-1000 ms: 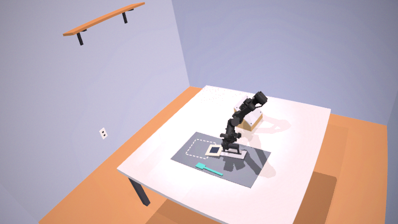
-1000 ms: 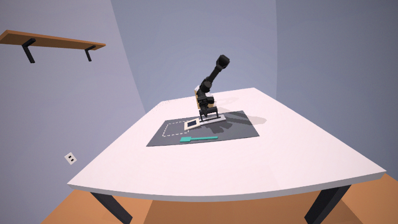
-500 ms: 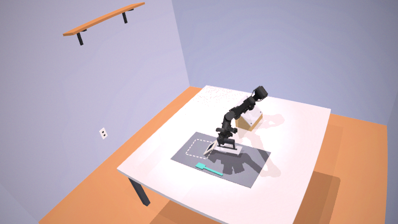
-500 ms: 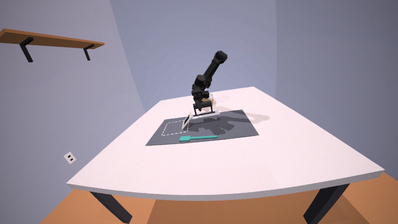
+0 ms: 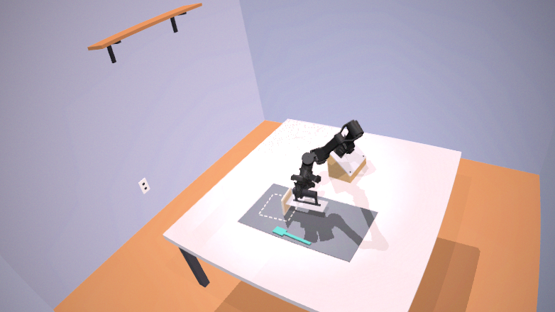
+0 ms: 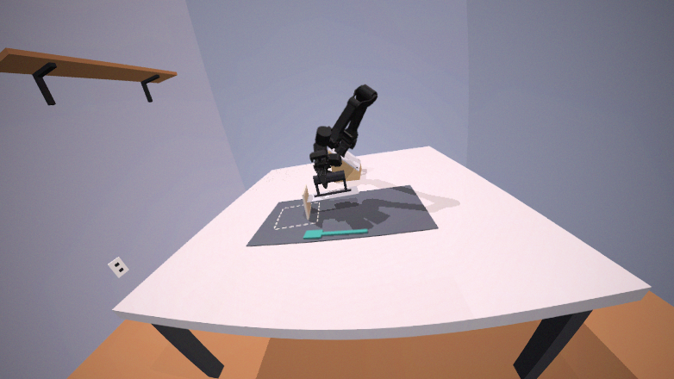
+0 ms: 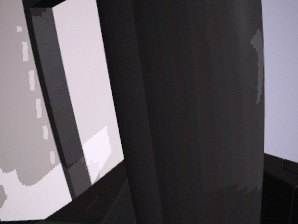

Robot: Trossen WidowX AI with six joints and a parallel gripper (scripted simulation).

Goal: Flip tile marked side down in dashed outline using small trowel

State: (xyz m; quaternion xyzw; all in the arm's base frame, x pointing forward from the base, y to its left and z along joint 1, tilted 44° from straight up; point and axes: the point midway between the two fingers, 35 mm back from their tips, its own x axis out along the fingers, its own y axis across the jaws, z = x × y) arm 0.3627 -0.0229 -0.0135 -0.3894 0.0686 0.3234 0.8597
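Now: the tile 1 cm behind my gripper tip, 9 cm to the right of it and 6 cm below it. The rest, counted from my gripper tip: grey mat: 1 cm ahead, 3 cm to the left, 13 cm below; teal trowel: 15 cm ahead, 1 cm to the left, 11 cm below.
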